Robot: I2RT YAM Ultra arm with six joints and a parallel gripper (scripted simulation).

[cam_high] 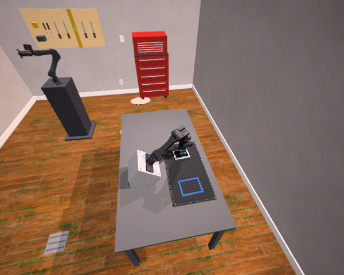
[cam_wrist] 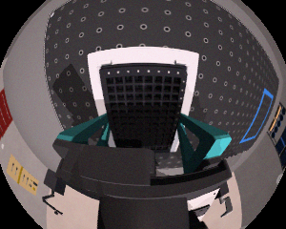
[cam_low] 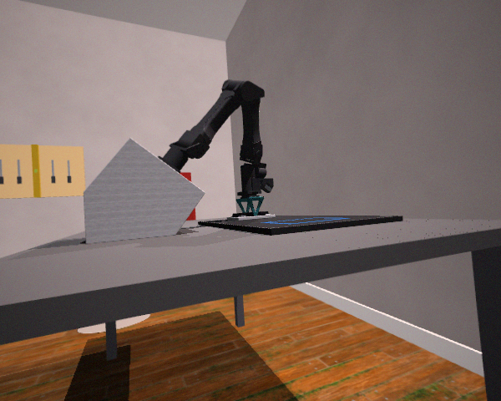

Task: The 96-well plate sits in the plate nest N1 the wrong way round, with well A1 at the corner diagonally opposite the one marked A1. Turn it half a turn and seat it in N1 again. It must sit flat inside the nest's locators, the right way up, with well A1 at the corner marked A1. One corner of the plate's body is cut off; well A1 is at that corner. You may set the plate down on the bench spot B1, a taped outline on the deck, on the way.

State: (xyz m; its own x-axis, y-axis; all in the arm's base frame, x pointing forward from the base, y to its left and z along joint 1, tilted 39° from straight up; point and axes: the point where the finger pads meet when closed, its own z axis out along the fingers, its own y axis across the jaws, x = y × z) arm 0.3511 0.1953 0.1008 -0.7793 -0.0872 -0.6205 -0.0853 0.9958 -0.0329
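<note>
The dark 96-well plate is right at my hand. Round my hand: white plate nest N1: 20 mm below.
</note>
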